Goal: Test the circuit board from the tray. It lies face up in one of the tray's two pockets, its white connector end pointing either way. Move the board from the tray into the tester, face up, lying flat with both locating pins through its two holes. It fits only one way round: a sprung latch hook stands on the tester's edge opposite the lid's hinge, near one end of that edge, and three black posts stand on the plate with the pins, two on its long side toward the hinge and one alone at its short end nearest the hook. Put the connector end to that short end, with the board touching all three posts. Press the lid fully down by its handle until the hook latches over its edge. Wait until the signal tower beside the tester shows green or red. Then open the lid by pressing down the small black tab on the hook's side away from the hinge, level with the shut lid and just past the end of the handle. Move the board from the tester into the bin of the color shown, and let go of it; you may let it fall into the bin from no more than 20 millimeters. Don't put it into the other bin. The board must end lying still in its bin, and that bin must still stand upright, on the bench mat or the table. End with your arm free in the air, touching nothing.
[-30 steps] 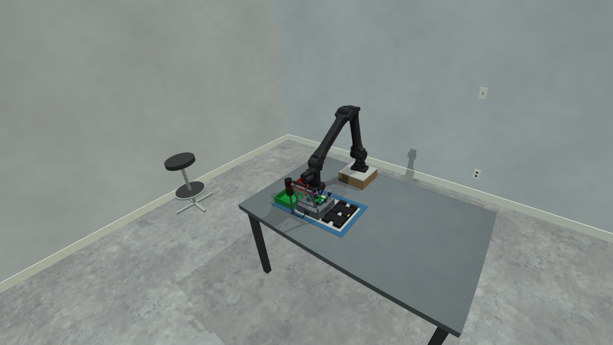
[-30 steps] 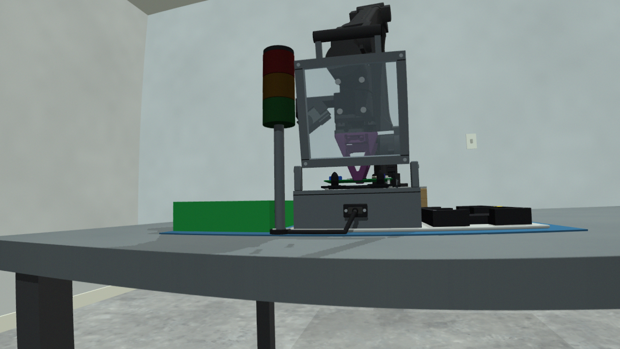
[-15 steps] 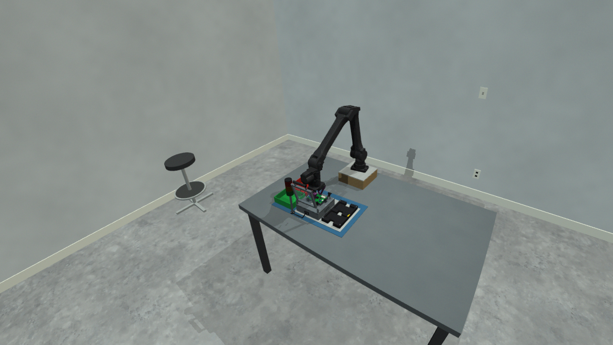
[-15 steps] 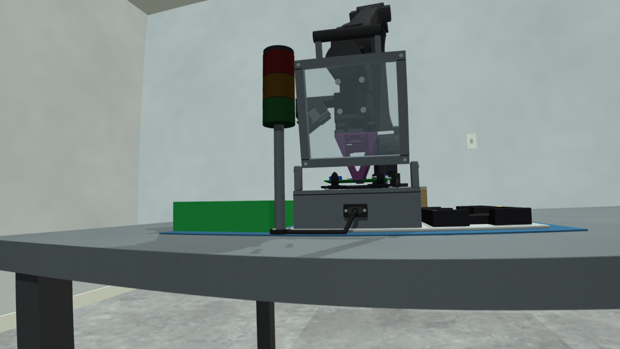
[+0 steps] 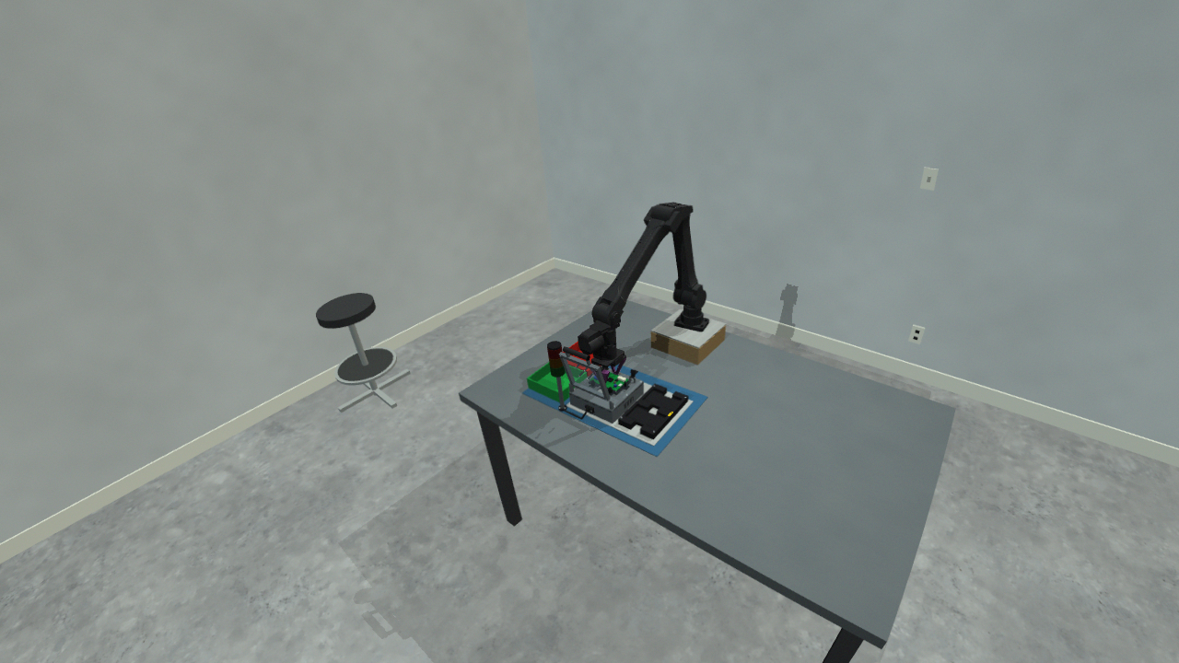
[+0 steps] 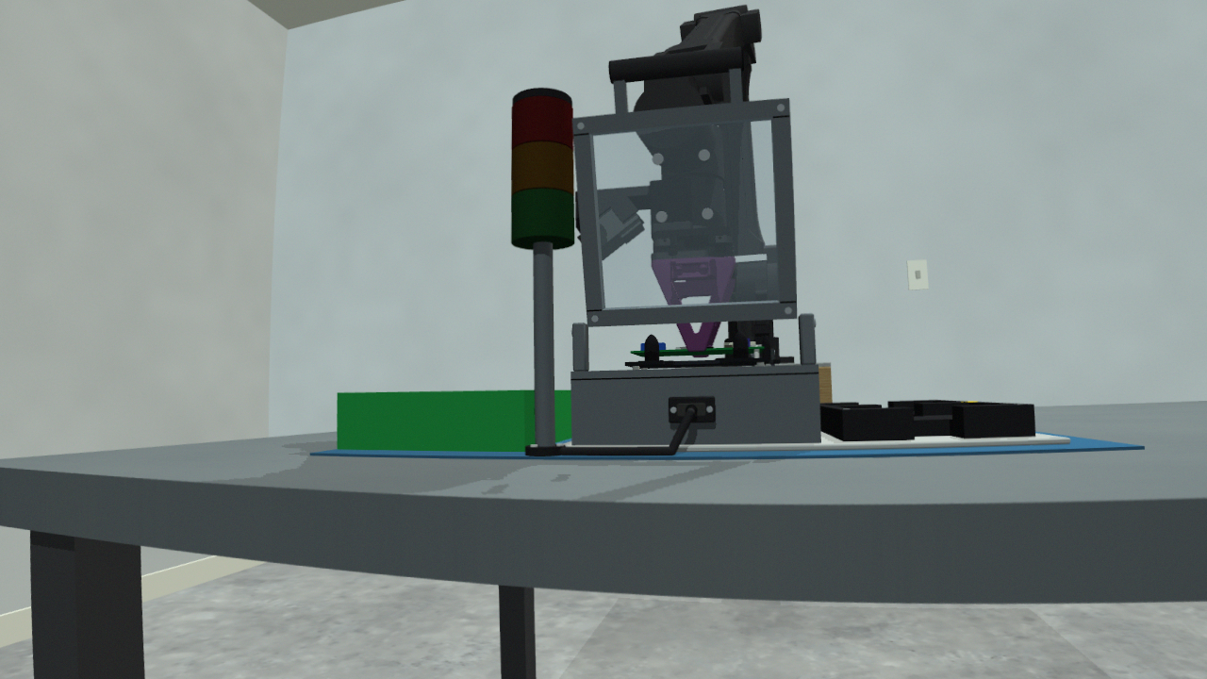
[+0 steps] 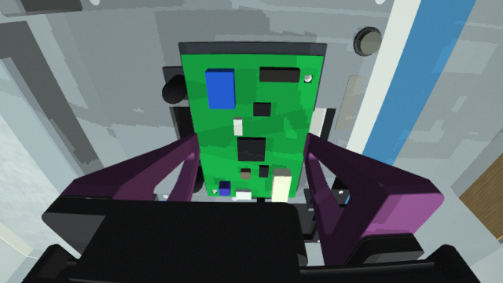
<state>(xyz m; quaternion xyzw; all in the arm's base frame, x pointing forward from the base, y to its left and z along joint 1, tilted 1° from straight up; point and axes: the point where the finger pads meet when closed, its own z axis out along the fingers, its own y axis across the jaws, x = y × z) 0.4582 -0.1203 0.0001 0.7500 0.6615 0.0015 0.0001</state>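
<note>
My gripper is now right at the green circuit board. The rest, counted from my hand: black tester plate 1 cm to the left, 1 cm below, 1 cm ahead; black latch hook 7 cm to the left, 5 cm behind, 1 cm above; clear lid 12 cm ahead, 10 cm above, 2 cm to the right.
</note>
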